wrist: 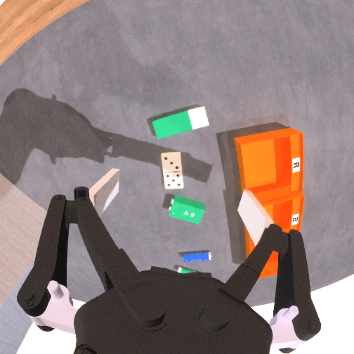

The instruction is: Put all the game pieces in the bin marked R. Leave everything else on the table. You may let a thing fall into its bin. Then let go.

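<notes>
A domino [172,170] lies flat on the table, its dotted face up, between a green and white block and a green 9 V battery, partly under the gripper's shadow. My gripper [180,190] is wide open and empty above the table; the domino lies between the two pads as seen in this view, a little beyond the line of the fingertips. The orange bin marked R [258,163] stands at the right, the far compartment of an orange box. Its inside shows no pieces. The right finger covers part of the neighbouring compartment.
A green and white eraser-like block [180,122] lies beyond the domino. The green battery [187,209], a blue cell [197,257] and a partly hidden green item [186,270] lie nearer. The bin marked B [284,216] adjoins R. The round grey table [125,60] has a curved edge.
</notes>
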